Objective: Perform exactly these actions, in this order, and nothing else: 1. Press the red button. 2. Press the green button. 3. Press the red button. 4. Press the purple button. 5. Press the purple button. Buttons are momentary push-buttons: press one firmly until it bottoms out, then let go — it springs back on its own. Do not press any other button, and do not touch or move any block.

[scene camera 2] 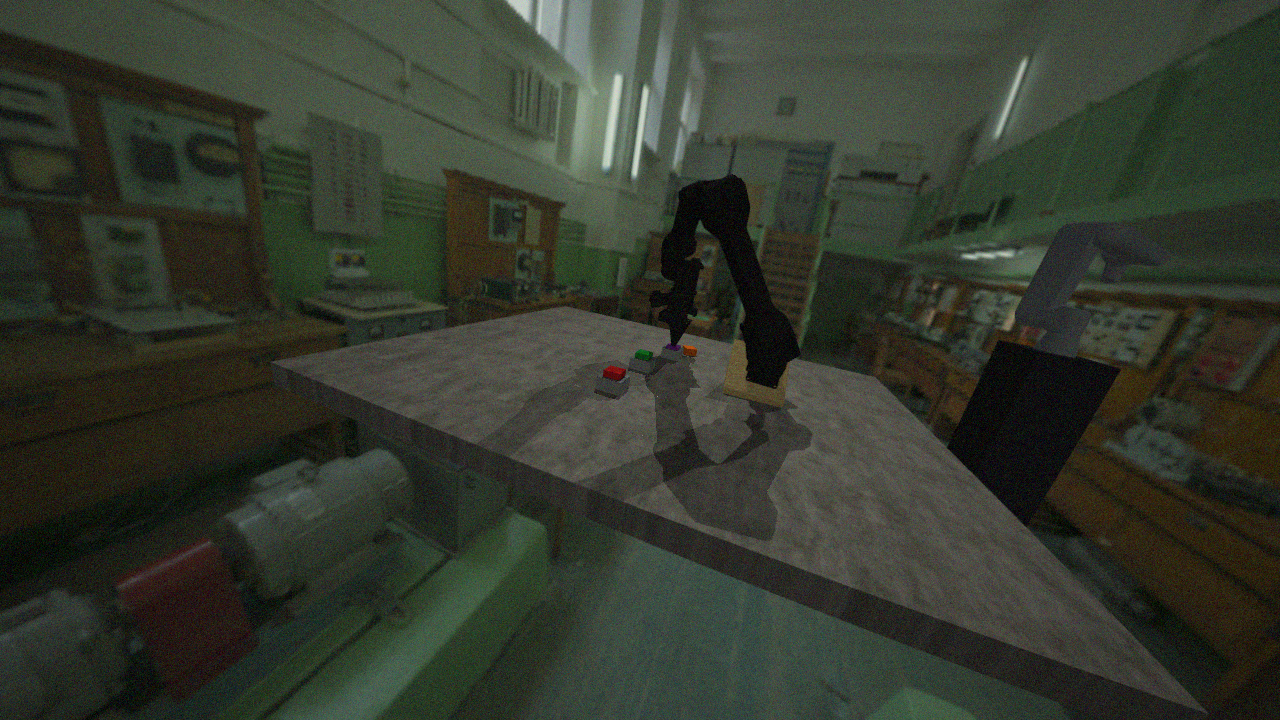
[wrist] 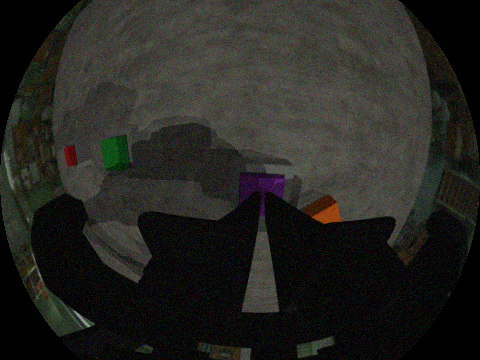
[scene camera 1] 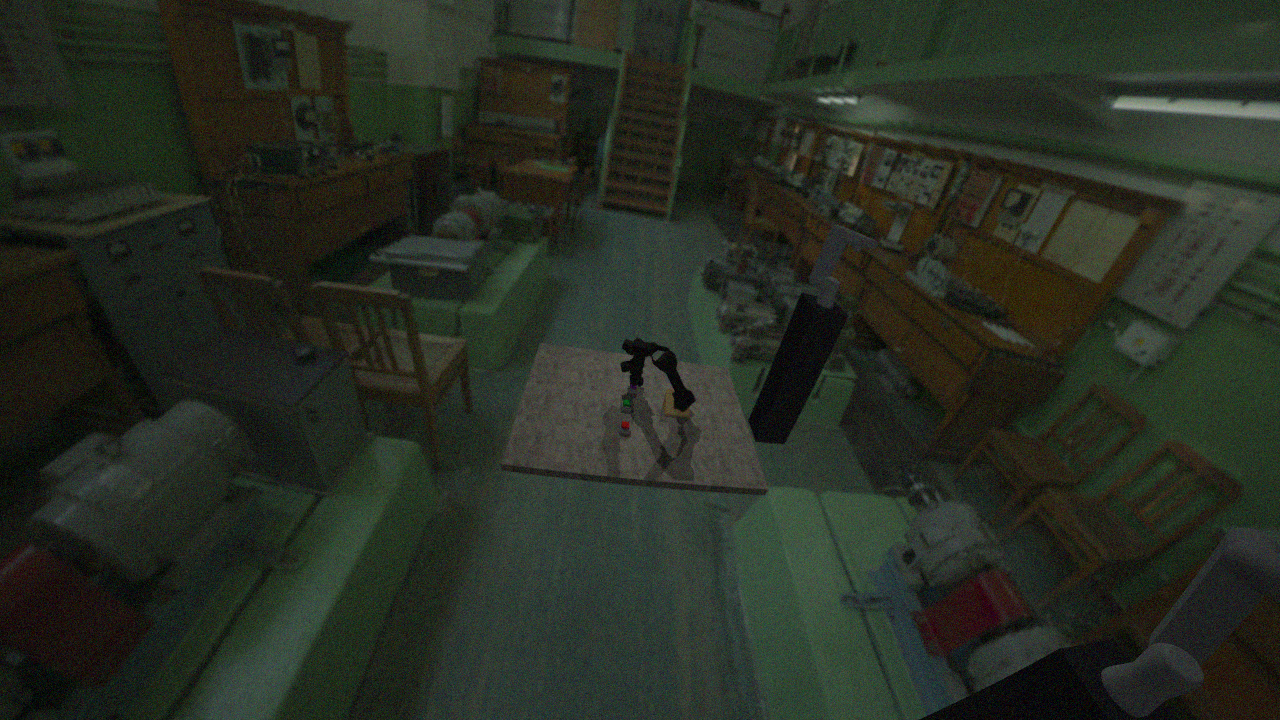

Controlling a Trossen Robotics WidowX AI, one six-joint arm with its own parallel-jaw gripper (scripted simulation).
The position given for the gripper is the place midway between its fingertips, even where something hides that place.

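On scene camera 2 you'd see the gripper point(scene camera 2: 673, 345). The wrist view has the gripper point(wrist: 262, 197) as well, and that's where there's a purple button point(wrist: 249, 183) and a green button point(wrist: 115, 155).
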